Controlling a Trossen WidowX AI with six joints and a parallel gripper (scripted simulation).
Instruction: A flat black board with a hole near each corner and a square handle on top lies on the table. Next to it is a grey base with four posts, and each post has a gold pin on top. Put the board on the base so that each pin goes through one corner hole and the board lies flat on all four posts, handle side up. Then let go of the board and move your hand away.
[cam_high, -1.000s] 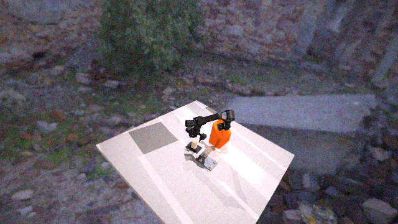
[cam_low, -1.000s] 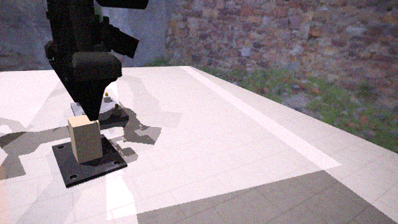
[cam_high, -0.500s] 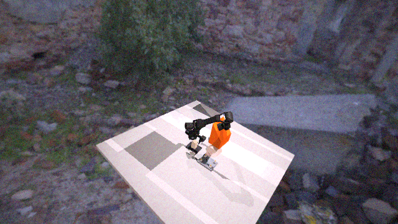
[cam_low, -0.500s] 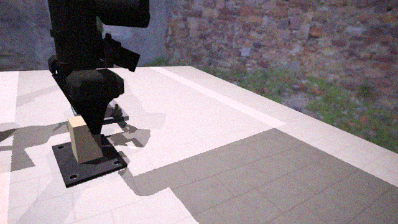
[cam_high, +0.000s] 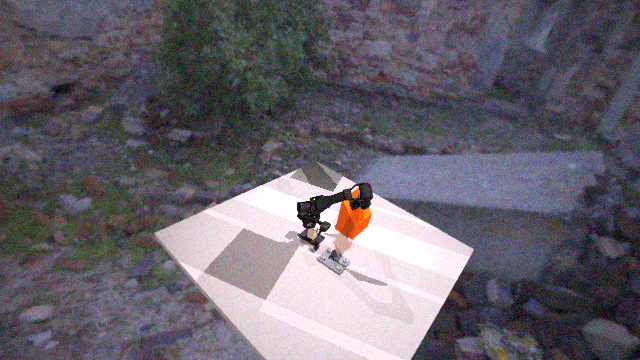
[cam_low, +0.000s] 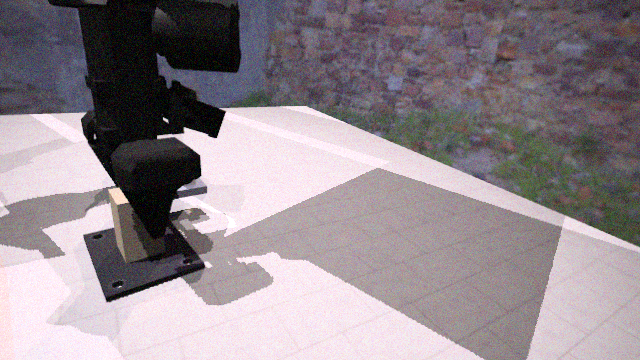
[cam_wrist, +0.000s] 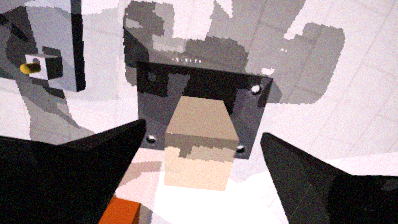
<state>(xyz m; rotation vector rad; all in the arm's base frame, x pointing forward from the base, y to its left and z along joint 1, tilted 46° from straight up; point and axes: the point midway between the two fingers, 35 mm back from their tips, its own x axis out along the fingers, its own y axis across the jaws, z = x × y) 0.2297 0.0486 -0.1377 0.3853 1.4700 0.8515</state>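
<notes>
The flat black board is 10 mm behind my gripper tip and 20 mm below it. The rest, counted from my gripper tip: grey base 20 mm ahead, 200 mm to the left, 40 mm below.
</notes>
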